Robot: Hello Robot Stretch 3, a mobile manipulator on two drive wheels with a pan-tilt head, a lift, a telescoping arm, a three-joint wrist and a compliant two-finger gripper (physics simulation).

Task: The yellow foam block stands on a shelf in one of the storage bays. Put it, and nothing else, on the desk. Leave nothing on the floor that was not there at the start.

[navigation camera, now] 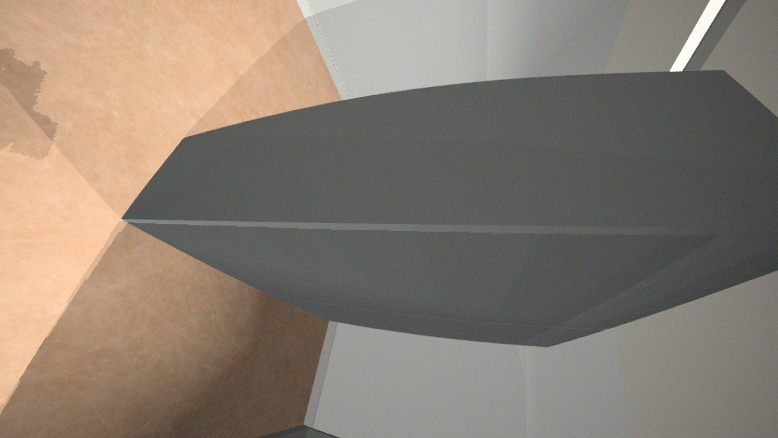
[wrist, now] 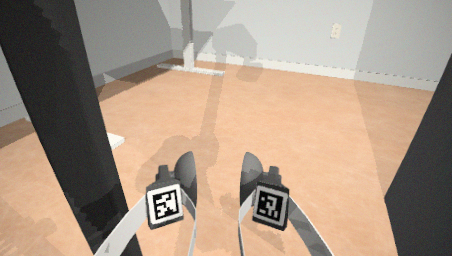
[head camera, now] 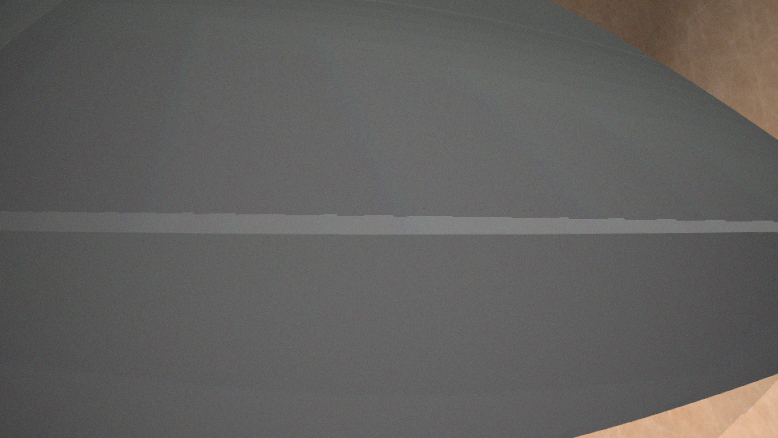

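My gripper shows in the wrist view. Its two rounded dark fingertips stand apart with bare floor visible between them, so it is open and holds nothing. The yellow foam block does not show in the head, navigation or wrist view. In the wrist view a white foot with an upright post stands on the floor near the far wall; it looks like a desk leg, but no desk top shows there. The storage bays cannot be made out.
A large dark grey surface fills much of the head and navigation views. In the wrist view a dark post stands at the left and a dark panel at the right. A white piece lies behind the left post. A wall socket is on the far wall.
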